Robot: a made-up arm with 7 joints. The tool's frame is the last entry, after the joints. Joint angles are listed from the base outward. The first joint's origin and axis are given. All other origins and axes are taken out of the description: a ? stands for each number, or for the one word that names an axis. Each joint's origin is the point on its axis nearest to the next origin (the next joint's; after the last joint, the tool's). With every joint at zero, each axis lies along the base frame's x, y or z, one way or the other. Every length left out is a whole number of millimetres.
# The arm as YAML. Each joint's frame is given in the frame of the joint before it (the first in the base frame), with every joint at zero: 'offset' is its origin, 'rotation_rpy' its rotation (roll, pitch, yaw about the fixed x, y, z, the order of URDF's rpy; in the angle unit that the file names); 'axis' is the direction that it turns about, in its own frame. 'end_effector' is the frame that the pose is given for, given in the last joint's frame.
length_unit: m
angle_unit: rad
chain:
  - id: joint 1
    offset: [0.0, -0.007, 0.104]
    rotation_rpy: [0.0, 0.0, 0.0]
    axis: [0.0, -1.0, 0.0]
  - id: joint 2
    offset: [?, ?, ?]
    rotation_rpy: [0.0, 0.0, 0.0]
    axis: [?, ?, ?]
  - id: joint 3
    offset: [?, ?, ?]
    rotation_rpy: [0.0, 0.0, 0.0]
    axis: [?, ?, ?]
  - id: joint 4
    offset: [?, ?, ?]
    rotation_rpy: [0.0, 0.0, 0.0]
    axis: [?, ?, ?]
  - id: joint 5
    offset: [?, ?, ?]
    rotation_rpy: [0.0, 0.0, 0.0]
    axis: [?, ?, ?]
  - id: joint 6
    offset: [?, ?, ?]
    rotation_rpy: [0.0, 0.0, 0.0]
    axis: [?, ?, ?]
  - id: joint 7
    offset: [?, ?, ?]
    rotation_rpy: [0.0, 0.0, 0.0]
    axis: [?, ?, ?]
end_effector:
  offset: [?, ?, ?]
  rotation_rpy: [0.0, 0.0, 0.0]
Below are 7 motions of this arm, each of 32 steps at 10 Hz.
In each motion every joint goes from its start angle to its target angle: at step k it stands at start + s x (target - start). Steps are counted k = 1, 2, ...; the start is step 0. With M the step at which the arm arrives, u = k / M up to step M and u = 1 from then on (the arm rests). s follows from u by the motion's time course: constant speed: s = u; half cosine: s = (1 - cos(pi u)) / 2; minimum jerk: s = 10 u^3 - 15 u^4 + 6 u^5.
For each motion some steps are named. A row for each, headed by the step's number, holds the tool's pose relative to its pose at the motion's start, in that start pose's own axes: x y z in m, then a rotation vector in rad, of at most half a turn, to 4 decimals.
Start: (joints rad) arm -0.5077 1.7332 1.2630 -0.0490 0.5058 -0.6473 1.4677
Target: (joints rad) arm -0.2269 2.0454 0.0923 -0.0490 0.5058 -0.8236 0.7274
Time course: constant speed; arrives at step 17
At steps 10, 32:
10: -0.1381 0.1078 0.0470 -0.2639 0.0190 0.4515
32: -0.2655 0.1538 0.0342 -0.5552 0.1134 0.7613

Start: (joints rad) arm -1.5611 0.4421 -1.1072 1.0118 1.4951 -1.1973 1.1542
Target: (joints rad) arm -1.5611 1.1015 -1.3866 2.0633 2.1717 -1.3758 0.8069
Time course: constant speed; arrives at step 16
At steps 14, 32:
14: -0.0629 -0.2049 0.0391 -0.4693 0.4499 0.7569
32: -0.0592 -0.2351 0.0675 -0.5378 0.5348 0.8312

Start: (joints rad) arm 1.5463 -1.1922 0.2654 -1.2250 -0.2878 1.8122 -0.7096
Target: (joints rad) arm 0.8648 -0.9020 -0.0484 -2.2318 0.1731 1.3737 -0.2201
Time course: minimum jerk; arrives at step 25
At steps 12, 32:
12: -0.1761 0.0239 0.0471 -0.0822 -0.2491 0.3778
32: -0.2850 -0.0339 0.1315 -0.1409 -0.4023 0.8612

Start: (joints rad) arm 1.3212 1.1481 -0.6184 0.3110 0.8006 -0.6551 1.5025
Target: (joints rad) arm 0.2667 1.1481 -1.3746 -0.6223 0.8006 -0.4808 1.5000
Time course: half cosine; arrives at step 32
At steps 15, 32:
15: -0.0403 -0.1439 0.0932 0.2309 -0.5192 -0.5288
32: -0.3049 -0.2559 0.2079 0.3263 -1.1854 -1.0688

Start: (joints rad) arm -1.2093 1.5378 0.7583 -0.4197 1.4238 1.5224 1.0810
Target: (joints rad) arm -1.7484 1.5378 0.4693 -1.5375 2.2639 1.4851 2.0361
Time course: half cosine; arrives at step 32
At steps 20, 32:
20: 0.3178 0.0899 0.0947 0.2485 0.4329 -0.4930
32: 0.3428 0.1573 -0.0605 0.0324 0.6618 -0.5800

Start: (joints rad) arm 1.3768 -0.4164 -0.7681 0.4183 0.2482 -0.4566 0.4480
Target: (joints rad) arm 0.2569 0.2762 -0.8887 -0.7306 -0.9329 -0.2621 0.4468
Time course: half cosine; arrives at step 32
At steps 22, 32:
22: 0.2016 -0.0367 -0.1869 0.3639 1.7582 0.9190
32: 0.3105 -0.0935 -0.3551 0.4572 2.2365 1.2841

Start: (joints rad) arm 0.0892 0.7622 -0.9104 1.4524 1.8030 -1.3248 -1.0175
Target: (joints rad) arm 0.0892 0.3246 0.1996 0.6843 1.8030 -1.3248 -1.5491
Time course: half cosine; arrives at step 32
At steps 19, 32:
19: -0.0466 0.0989 -0.0216 -0.2368 0.0131 0.7167
32: -0.1070 0.1254 -0.0334 -0.2918 0.0304 1.1734

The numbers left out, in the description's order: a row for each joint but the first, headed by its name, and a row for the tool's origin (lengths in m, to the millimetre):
joint 2: xyz -0.266 0.0 0.347, axis -1.0 0.0 0.0
joint 3: xyz 0.0 -0.042 0.052, axis 0.0 1.0 0.0
joint 4: xyz 0.112 0.0 0.361, axis 0.0 0.0 -1.0
joint 5: xyz -0.091 -0.013 0.0, axis 0.0 -1.0 0.0
joint 6: xyz 0.086 0.0 -0.094, axis 0.0 0.0 -1.0
joint 7: xyz -0.071 0.451 0.0, axis 0.0 -1.0 0.0
tool: xyz -0.053 0.0 0.006

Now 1 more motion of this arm.
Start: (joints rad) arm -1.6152 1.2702 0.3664 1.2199 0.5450 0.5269 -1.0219
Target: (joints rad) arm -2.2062 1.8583 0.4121 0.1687 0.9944 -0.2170 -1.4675
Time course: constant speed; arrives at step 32
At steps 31, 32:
31: -0.1988 -0.5326 -0.4367 -1.6912 -0.5757 1.2534
32: -0.1820 -0.5474 -0.4326 -1.7485 -0.6093 1.2756

